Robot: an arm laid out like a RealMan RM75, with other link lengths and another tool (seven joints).
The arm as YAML. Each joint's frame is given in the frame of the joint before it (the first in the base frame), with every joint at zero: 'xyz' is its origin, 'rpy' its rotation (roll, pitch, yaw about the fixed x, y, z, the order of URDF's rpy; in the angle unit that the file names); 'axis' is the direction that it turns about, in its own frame. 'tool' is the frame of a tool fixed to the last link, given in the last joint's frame.
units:
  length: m
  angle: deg
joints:
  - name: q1
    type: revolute
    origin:
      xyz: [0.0, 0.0, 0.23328]
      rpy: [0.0, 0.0, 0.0]
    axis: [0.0, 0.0, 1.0]
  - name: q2
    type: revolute
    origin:
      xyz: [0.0, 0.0, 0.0]
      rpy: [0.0, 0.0, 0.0]
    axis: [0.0, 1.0, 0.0]
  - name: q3
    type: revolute
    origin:
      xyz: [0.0, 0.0, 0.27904]
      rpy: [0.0, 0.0, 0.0]
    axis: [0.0, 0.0, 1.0]
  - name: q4
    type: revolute
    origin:
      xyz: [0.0, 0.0, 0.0]
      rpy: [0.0, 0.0, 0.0]
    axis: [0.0, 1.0, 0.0]
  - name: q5
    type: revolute
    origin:
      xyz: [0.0, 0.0, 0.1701]
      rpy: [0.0, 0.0, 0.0]
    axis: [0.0, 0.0, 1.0]
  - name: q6
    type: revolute
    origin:
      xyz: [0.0, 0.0, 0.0]
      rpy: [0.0, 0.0, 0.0]
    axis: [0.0, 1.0, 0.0]
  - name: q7
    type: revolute
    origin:
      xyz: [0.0, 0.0, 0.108]
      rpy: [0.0, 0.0, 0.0]
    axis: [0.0, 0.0, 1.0]
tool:
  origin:
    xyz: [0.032, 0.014, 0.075]
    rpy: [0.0, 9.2, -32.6]
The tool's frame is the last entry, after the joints.
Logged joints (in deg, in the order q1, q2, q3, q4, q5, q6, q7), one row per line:
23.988 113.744 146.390 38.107 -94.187 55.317 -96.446
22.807 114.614 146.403 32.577 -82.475 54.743 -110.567
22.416 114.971 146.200 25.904 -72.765 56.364 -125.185
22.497 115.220 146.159 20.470 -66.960 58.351 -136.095
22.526 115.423 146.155 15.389 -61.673 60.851 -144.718
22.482 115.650 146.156 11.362 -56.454 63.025 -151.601
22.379 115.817 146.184 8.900 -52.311 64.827 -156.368
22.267 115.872 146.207 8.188 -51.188 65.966 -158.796
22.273 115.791 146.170 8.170 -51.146 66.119 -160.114
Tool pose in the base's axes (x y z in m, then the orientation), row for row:
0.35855 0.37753 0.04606 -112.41 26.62 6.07
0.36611 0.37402 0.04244 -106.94 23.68 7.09
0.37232 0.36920 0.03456 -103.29 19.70 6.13
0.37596 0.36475 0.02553 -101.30 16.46 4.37
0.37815 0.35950 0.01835 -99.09 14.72 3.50
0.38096 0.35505 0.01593 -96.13 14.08 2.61
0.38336 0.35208 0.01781 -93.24 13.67 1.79
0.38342 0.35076 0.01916 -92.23 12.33 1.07
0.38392 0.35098 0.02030 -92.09 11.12 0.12
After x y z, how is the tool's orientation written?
As a rotation vector, in degrees.
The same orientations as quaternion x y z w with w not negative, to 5 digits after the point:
-0.82264 0.19481 0.04442 0.53230
-0.79693 0.17647 0.05284 0.57529
-0.77970 0.14871 0.04627 0.60647
-0.77028 0.12516 0.03323 0.62441
-0.75859 0.11269 0.02679 0.64119
-0.74187 0.10866 0.02014 0.66137
-0.72498 0.10629 0.01392 0.68038
-0.71927 0.09616 0.00834 0.68800
-0.71870 0.08678 0.00094 0.68988

